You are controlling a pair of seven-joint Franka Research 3 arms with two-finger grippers.
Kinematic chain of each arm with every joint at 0, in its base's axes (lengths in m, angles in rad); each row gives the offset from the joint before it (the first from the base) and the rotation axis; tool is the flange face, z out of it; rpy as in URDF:
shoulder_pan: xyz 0 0 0.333 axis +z
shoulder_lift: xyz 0 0 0 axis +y
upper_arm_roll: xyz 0 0 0.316 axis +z
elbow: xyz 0.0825 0 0 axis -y
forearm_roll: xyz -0.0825 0 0.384 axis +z
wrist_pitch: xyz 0 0 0 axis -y
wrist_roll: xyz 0.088 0 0 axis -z
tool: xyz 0 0 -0.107 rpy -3.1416 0 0
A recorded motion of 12 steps. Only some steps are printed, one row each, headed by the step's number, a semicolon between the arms.
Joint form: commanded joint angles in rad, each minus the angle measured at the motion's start. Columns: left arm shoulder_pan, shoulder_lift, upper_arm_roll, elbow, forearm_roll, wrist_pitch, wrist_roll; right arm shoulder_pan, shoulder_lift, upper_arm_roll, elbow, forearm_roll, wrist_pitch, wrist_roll.
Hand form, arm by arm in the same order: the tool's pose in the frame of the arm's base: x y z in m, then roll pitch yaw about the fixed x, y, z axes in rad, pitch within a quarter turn. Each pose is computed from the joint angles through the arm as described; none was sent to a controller.
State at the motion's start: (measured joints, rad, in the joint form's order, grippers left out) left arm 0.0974 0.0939 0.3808 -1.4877 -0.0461 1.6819 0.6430; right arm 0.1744 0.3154 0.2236 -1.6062 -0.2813 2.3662 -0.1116
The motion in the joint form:
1: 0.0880 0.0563 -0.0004 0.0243 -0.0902 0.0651 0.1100; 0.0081 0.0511 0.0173 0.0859 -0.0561 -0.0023 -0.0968
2: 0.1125 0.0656 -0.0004 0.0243 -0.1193 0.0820 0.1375; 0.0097 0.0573 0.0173 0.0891 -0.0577 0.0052 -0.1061
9: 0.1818 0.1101 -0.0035 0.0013 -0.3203 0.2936 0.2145; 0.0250 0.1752 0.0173 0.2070 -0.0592 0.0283 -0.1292
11: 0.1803 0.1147 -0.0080 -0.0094 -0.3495 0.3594 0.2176; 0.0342 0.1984 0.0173 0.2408 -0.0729 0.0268 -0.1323
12: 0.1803 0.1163 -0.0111 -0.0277 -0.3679 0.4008 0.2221; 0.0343 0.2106 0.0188 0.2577 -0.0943 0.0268 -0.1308
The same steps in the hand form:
1: 0.5349 0.3040 0.6110 -3.1021 -0.1601 -0.1841; 0.6564 0.2627 0.5094 2.7850 -0.4007 0.8502
2: 0.5324 0.3164 0.6075 -3.1104 -0.1827 -0.1826; 0.6576 0.2643 0.5077 2.7798 -0.4017 0.8638
9: 0.5413 0.3576 0.5947 -3.1158 -0.4095 -0.1308; 0.6853 0.2780 0.4877 2.7841 -0.4275 0.8910
11: 0.5473 0.3587 0.5941 -3.0977 -0.4613 -0.1234; 0.6896 0.2842 0.4881 2.7696 -0.4313 0.9087
12: 0.5496 0.3598 0.5887 -3.0935 -0.4863 -0.1153; 0.6928 0.2849 0.4881 2.7505 -0.4287 0.9209

